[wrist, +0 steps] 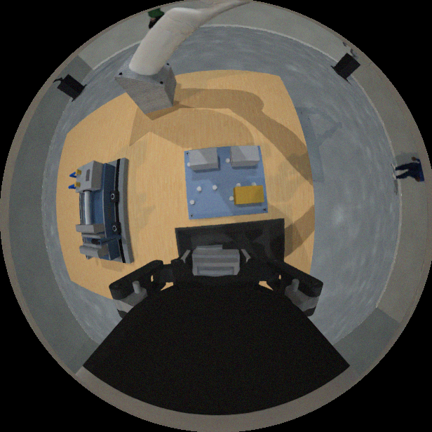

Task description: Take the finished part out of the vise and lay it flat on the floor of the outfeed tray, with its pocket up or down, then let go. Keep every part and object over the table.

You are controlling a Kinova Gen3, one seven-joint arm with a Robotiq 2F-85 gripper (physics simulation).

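My gripper (215,256) is shut on the finished part (216,265), a grey block with a recess in the face that shows. The part is held between both fingertips, over the black outfeed tray (265,237) as seen in the wrist view. Its height above the tray floor is hard to tell. Another grey piece (208,247) shows partly just behind the held part, mostly hidden by it. The near part of the tray is hidden by the gripper. The vise (102,200) stands at the left, its grey jaws toward the near end.
A blue plate (205,210) lies just beyond the tray, with white pins, two grey blocks (204,159) (244,156) and a yellow block (249,194). The robot's grey base block (150,92) stands at the far left of the wooden table (155,200). The table's right edge is near the tray.
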